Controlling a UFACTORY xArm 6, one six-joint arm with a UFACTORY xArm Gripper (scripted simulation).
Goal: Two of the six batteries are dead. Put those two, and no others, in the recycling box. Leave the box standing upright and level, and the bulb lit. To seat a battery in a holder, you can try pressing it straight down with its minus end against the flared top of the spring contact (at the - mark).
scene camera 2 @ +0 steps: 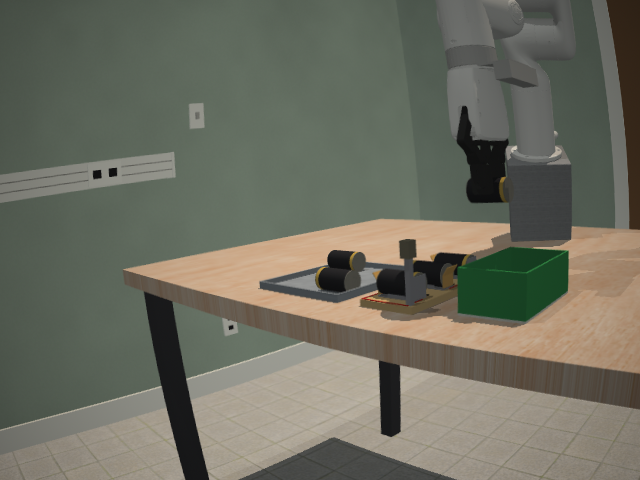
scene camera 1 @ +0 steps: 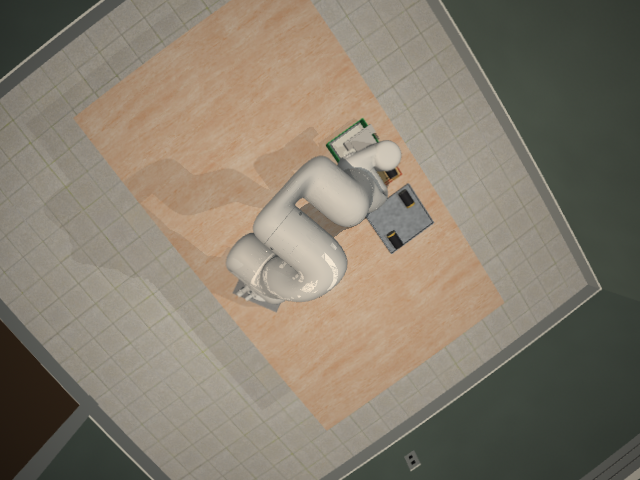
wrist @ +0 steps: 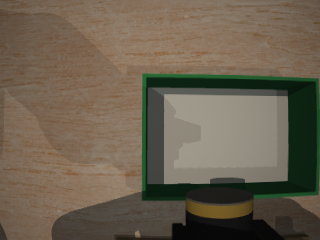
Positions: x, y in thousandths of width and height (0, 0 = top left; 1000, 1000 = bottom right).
Labels:
grey tray: scene camera 2 473, 591; scene camera 1 615, 449; not seen in the wrist view (out of frame)

